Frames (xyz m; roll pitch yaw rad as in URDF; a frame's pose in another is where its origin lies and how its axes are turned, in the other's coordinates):
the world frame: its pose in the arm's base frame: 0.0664 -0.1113 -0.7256 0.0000 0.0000 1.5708
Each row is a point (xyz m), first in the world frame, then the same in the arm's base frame.
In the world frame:
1: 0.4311 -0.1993 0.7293
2: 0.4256 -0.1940 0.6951
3: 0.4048 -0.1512 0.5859
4: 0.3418 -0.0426 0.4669
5: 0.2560 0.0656 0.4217
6: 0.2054 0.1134 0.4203
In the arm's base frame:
1: 0.2657 0.3198 0.0037
2: 0.2604 0.3143 -0.0305
3: 0.2176 0.2935 -0.1397
4: 0.1090 0.2305 -0.2587
5: 0.0008 0.1447 -0.3039
6: -0.0470 0.0941 -0.3053

